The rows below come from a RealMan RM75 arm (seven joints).
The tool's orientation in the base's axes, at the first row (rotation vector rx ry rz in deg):
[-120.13 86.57 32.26]
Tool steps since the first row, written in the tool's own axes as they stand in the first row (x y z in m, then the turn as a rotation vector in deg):
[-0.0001 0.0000 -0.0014 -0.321 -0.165 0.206]
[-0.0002 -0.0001 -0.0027 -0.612 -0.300 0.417]
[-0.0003 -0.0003 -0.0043 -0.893 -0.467 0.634]
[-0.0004 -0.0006 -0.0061 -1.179 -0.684 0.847]
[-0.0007 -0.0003 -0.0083 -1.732 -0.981 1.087]
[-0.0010 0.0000 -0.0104 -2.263 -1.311 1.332]
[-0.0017 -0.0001 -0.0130 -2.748 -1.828 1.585]
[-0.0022 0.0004 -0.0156 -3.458 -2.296 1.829]
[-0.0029 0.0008 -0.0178 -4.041 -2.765 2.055]
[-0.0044 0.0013 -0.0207 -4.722 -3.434 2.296]
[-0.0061 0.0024 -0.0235 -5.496 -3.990 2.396]
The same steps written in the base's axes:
[0.0000 -0.0008 0.0012 0.051 0.409 0.050]
[0.0002 -0.0015 0.0023 0.082 0.791 0.074]
[0.0004 -0.0023 0.0036 0.147 1.178 0.092]
[0.0007 -0.0032 0.0052 0.258 1.579 0.124]
[0.0004 -0.0044 0.0070 0.363 2.218 0.304]
[0.0002 -0.0056 0.0088 0.506 2.852 0.471]
[0.0002 -0.0066 0.0113 0.841 3.507 0.633]
[-0.0003 -0.0079 0.0136 1.061 4.311 0.928]
[-0.0008 -0.0088 0.0157 1.322 5.010 1.162]
[-0.0016 -0.0096 0.0188 1.743 5.844 1.472]
[-0.0031 -0.0103 0.0219 2.035 6.633 1.931]

